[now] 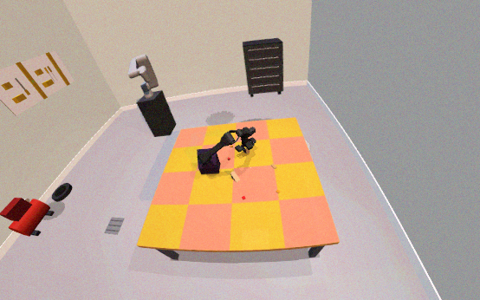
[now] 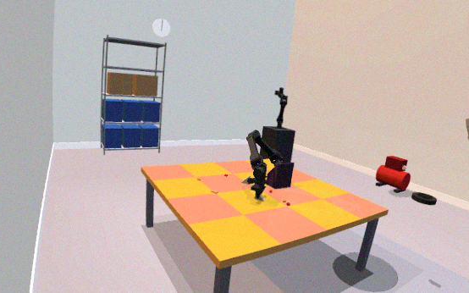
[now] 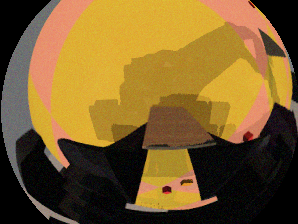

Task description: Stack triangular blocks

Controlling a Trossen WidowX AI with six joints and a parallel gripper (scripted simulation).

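The triangular block lies 1 cm above my gripper tip.
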